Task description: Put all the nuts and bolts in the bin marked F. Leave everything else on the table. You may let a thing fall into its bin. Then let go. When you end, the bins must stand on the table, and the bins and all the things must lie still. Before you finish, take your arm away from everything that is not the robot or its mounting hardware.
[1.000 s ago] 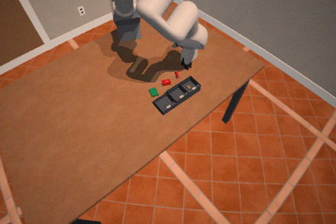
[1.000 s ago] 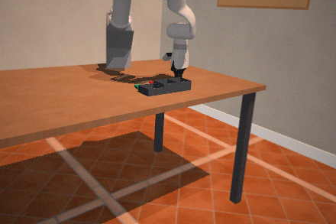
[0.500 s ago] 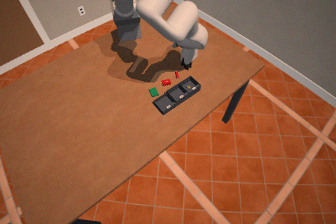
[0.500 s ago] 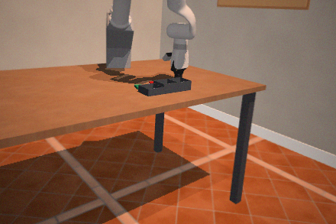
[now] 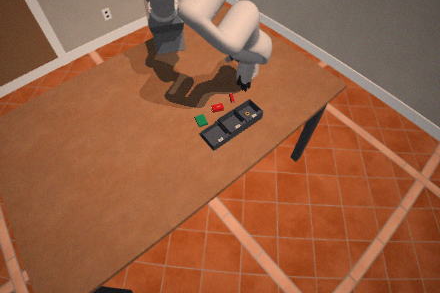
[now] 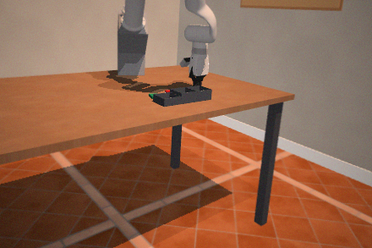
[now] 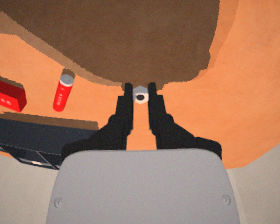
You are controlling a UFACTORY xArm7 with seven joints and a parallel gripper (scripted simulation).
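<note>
Right now my hand is 7 cm short of the brass nut, 13 cm to the left of it and 1 cm above it. From my hand the other things lie so: silver nut 2 cm below; then red cylinder 2 cm behind, 8 cm to the right, 2 cm below; then red block 6 cm behind, 17 cm to the right, 2 cm below.
</note>
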